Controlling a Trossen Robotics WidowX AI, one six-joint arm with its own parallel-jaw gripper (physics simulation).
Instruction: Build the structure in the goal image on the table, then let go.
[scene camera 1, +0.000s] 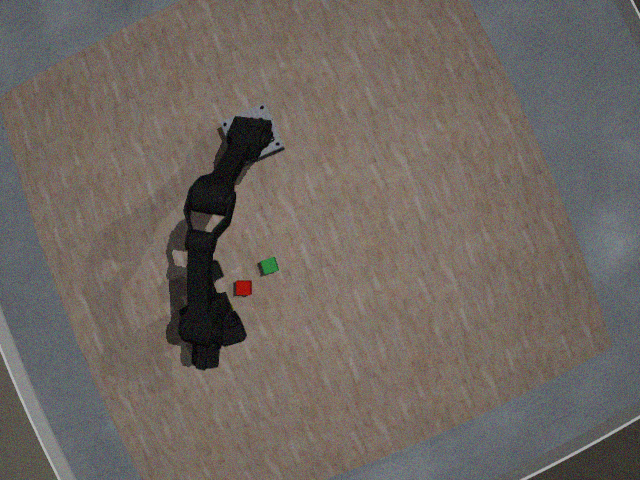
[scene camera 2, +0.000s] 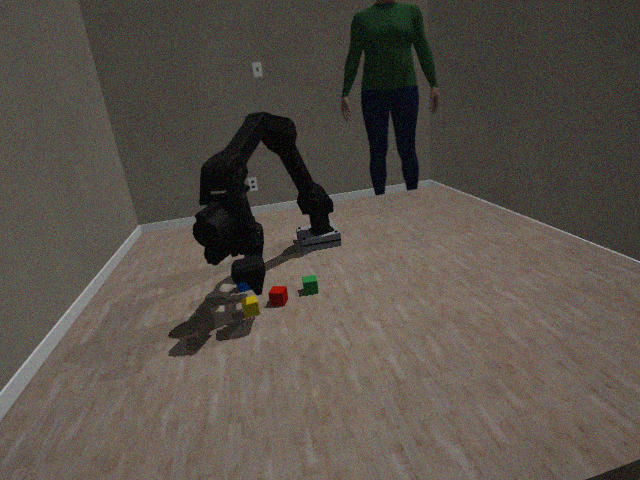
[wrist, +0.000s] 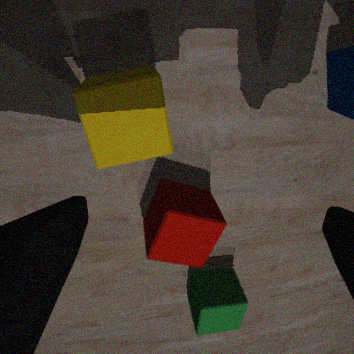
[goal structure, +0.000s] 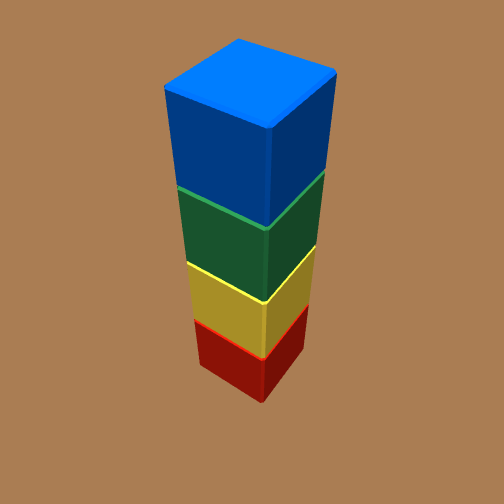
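Observation:
A red cube (scene camera 1: 243, 288) (scene camera 2: 278, 296) (wrist: 186, 238) stands on the table between a yellow cube (scene camera 2: 250, 306) (wrist: 127, 137) and a green cube (scene camera 1: 269, 265) (scene camera 2: 310, 284) (wrist: 220, 317), with gaps between them. In scene camera 1 the arm covers nearly all of the yellow cube. A blue cube (scene camera 2: 243, 286) (wrist: 341, 84) is partly hidden behind the gripper in scene camera 2, cut off at the right edge in the wrist view, and hidden in scene camera 1. My gripper (wrist: 208, 213) is open and empty, with the red cube in view between its fingertips.
The black arm (scene camera 1: 200, 268) (scene camera 2: 279, 131) arches from its grey base (scene camera 1: 262, 111) (scene camera 2: 321, 240) over the wood-patterned surface (scene camera 1: 413, 232) (scene camera 2: 413, 361). It casts shadows around the cubes. A person in a green top (scene camera 2: 388, 46) stands by the far wall.

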